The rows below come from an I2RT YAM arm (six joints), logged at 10 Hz.
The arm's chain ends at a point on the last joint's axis. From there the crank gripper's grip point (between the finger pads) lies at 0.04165 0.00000 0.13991 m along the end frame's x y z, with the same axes.
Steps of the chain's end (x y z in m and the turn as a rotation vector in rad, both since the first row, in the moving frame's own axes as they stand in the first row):
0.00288 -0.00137 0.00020 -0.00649 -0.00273 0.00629
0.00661 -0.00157 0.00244 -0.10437 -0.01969 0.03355
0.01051 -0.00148 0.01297 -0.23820 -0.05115 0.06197
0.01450 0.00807 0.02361 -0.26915 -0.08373 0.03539
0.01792 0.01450 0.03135 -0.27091 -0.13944 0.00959
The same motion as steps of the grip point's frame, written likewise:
0.00249 -0.00020 0.00031 -0.00649 -0.00273 0.00629
0.00358 0.01439 0.00240 -0.10437 -0.01969 0.03355
0.00227 0.03408 0.01064 -0.23820 -0.05115 0.06197
0.00211 0.04694 0.02133 -0.26915 -0.08373 0.03539
-0.00187 0.05290 0.03057 -0.27091 -0.13944 0.00959

